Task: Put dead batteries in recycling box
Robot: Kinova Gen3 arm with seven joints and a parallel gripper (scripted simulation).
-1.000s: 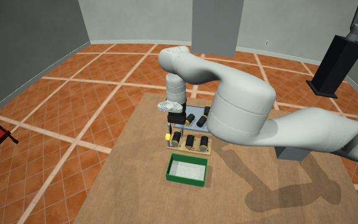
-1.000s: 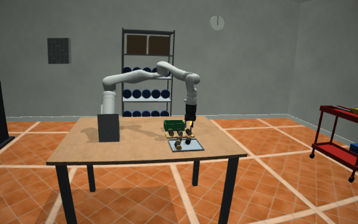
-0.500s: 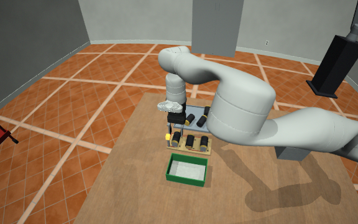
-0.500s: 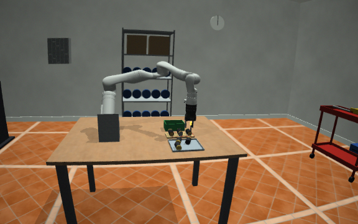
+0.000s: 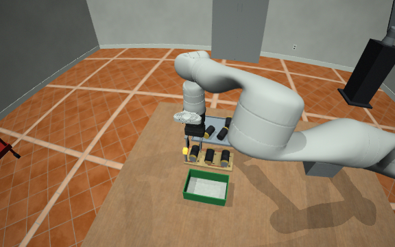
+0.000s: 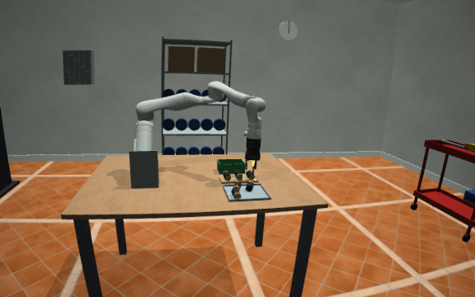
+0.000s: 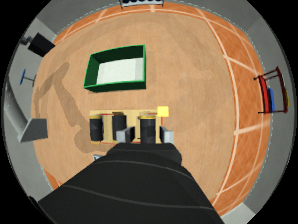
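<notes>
Right now my hand is 180 mm to the left of the grey tray, 80 mm above it and 70 mm past it. Also, from my hand: green recycling box: 150 mm to the left, 80 mm behind, 60 mm below.
</notes>
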